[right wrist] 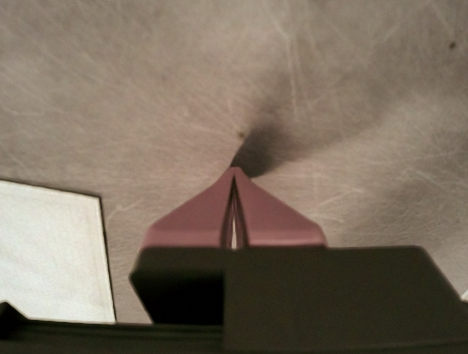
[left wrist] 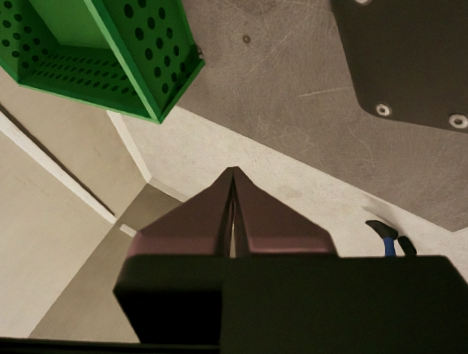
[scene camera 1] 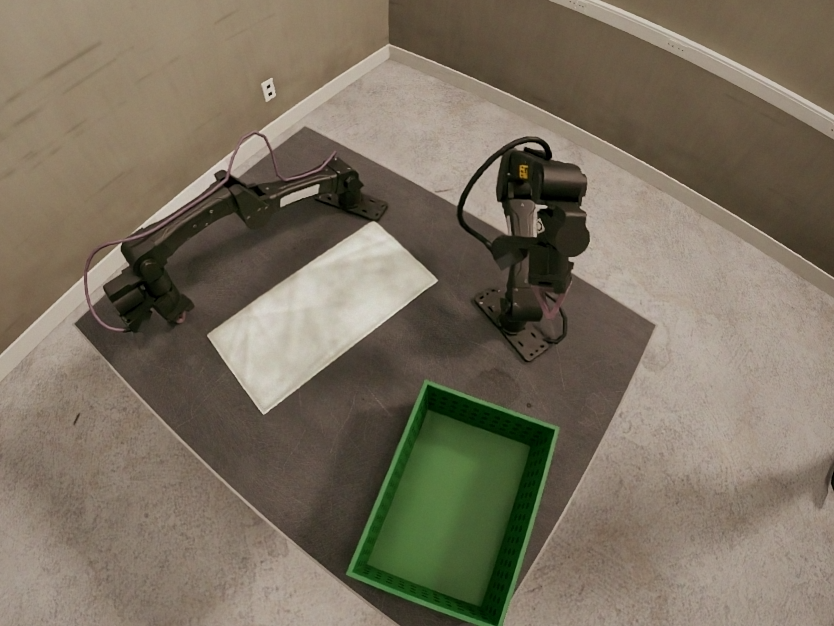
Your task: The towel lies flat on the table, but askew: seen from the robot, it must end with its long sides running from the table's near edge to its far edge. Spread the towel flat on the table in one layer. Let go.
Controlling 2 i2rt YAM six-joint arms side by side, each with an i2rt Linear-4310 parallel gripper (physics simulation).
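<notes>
The white towel (scene camera 1: 323,313) (right wrist: 55,255) lies flat in one layer on the dark table, its corners spread. In scene camera 1 its long sides run from upper right to lower left, at a slight angle to the table's upper-left edge. My right gripper (scene camera 1: 181,317) (right wrist: 234,176) is shut and empty. It is low over the table beyond the towel's left end, apart from the towel, with its shadow close to the fingertips. My left gripper (scene camera 1: 552,311) (left wrist: 233,177) is shut and empty, raised near its own base at the right. The towel does not show in the left wrist view.
A green perforated crate (scene camera 1: 549,464) (left wrist: 131,70) stands on the table (scene camera 1: 269,471) at the lower right, apart from the towel. The right arm's base (scene camera 1: 367,206) is near the towel's upper end. The left arm's base (scene camera 1: 528,347) is to the right. Walls stand behind.
</notes>
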